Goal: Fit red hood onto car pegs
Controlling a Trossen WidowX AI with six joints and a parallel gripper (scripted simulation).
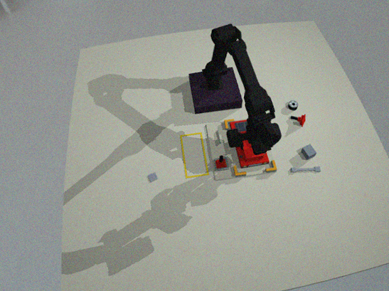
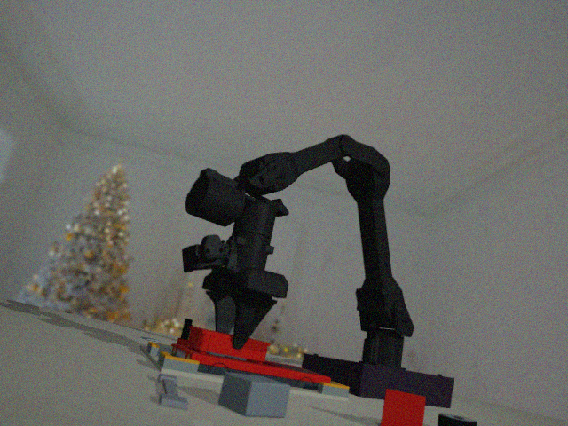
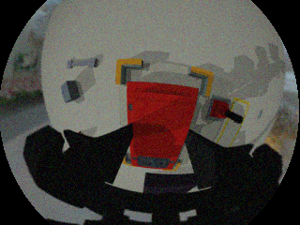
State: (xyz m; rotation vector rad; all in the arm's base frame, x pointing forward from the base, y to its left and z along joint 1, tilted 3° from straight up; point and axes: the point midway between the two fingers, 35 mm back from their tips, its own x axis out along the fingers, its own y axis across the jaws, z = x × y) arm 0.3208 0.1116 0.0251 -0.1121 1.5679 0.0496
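Right now the red hood is 1 cm above my gripper tip. Round my gripper tip: grey bar 9 cm ahead, 20 cm to the left, 4 cm below; grey cube 2 cm ahead, 22 cm to the left, 3 cm below; grey engine block 2 cm below.
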